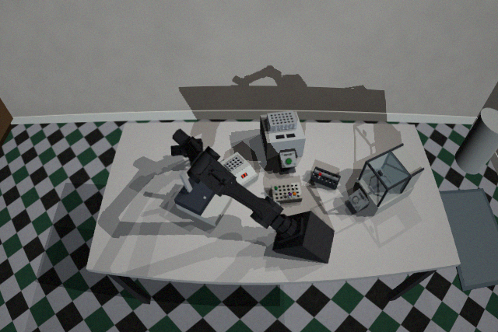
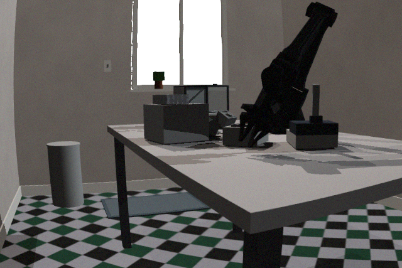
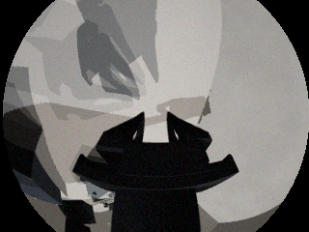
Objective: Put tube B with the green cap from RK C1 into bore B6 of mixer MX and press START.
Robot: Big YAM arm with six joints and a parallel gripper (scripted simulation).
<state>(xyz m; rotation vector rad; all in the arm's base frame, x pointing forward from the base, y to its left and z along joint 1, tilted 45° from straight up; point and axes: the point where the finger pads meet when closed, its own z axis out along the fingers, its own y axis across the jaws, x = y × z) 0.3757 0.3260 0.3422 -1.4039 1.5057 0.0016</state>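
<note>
Now: hand 390 mm to the left of the tube B, 160 mm past it and 10 mm above it. Round my hand: dry block DB 210 mm to the right, 80 mm behind, 10 mm below; then bore block 380 mm to the right, 150 mm ahead, 120 mm above; then green start key 430 mm to the right, 30 mm above, 20 mm behind.
</note>
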